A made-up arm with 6 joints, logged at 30 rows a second.
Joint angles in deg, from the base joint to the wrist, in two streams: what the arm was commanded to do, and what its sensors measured. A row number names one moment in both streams.
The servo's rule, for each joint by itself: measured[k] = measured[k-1] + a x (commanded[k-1-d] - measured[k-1]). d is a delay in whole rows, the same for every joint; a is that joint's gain. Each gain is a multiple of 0.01, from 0.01 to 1. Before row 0 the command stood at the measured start. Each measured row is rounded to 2 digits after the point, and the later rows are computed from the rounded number. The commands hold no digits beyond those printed.
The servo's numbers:
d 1
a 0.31 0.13 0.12 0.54 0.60 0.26
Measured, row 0:
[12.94, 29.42, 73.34, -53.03, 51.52, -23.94]
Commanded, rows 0 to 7:
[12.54, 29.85, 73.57, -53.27, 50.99, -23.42]
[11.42, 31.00, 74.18, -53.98, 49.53, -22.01]
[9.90, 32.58, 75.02, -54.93, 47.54, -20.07]
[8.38, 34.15, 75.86, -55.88, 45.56, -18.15]
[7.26, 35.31, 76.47, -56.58, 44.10, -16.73]
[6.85, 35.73, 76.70, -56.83, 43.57, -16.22]
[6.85, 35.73, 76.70, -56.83, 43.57, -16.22]
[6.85, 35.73, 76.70, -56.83, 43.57, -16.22]
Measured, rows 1 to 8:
[12.94, 29.42, 73.34, -53.03, 51.52, -23.94]
[12.82, 29.48, 73.37, -53.16, 51.20, -23.80]
[12.39, 29.68, 73.47, -53.60, 50.20, -23.33]
[11.62, 30.06, 73.66, -54.32, 48.60, -22.48]
[10.62, 30.59, 73.92, -55.16, 46.78, -21.35]
[9.58, 31.20, 74.23, -55.93, 45.17, -20.15]
[8.73, 31.79, 74.53, -56.42, 44.21, -19.13]
[8.15, 32.30, 74.79, -56.64, 43.83, -18.37]

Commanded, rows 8 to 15:
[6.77, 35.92, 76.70, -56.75, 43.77, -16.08]
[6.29, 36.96, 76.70, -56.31, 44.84, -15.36]
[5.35, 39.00, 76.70, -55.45, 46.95, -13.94]
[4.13, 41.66, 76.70, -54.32, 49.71, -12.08]
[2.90, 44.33, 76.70, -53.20, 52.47, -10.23]
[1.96, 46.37, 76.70, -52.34, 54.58, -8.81]
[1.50, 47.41, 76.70, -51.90, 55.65, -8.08]
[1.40, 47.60, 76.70, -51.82, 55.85, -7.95]
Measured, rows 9 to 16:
[7.75, 32.75, 75.02, -56.74, 43.67, -17.81]
[7.45, 33.16, 75.22, -56.75, 43.73, -17.36]
[7.09, 33.65, 75.40, -56.51, 44.40, -16.84]
[6.55, 34.35, 75.56, -55.94, 45.93, -16.09]
[5.80, 35.30, 75.70, -55.07, 48.20, -15.05]
[4.90, 36.47, 75.82, -54.06, 50.76, -13.80]
[3.99, 37.76, 75.93, -53.13, 53.05, -12.50]
[3.22, 39.01, 76.02, -52.47, 54.61, -11.35]

